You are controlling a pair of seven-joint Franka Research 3 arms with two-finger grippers.
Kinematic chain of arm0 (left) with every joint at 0, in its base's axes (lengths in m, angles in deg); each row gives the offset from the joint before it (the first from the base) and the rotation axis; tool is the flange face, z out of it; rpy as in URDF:
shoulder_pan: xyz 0 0 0.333 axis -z
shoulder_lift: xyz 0 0 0 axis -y
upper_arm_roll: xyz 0 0 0.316 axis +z
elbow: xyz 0.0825 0 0 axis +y
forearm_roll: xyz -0.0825 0 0.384 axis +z
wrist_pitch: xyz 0 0 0 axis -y
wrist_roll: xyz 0.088 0 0 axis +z
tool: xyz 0 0 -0.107 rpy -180 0 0
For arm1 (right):
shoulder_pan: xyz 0 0 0.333 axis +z
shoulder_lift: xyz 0 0 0 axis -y
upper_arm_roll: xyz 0 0 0.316 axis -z
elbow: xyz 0.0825 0 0 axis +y
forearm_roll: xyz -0.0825 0 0.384 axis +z
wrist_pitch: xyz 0 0 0 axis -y
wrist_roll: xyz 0.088 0 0 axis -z
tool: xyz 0 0 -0.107 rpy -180 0 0
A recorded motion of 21 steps. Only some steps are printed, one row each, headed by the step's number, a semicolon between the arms.
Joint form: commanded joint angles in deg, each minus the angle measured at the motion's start. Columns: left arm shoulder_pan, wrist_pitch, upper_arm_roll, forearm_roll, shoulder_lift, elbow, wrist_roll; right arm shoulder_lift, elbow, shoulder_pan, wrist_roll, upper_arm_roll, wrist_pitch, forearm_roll.
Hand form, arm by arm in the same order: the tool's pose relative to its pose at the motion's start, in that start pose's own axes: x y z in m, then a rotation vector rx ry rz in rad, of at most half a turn. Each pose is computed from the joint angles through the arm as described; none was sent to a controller.
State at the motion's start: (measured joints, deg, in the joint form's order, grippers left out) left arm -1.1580 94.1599 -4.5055 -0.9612 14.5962 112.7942 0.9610; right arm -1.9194 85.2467 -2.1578 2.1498 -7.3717 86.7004 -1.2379
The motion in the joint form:
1: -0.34 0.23 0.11 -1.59 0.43 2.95 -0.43; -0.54 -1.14 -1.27 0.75 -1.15 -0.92 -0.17
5: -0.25 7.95 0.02 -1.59 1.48 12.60 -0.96; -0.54 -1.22 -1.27 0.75 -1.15 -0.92 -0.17
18: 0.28 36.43 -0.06 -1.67 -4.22 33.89 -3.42; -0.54 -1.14 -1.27 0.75 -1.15 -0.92 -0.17
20: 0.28 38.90 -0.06 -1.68 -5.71 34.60 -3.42; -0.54 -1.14 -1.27 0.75 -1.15 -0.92 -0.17
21: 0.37 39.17 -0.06 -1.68 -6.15 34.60 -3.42; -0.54 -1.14 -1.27 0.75 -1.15 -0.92 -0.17
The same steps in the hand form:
1: -0.0047 -0.0014 0.0207 -0.0277 -0.0402 -0.0038; 0.0013 0.0022 -0.0027 -0.0011 -0.0054 0.0157
5: -0.0112 -0.0015 0.0814 -0.0247 -0.0555 0.0016; 0.0013 0.0022 -0.0033 -0.0010 -0.0040 0.0157
18: -0.0284 -0.0022 0.2533 -0.0229 -0.0287 0.0379; 0.0013 0.0022 -0.0027 -0.0011 -0.0054 0.0157
20: -0.0273 -0.0024 0.2659 -0.0237 -0.0240 0.0369; 0.0013 0.0022 -0.0027 -0.0011 -0.0054 0.0157
21: -0.0267 -0.0017 0.2687 -0.0240 -0.0269 0.0384; 0.0013 0.0022 -0.0027 -0.0011 -0.0054 0.0157

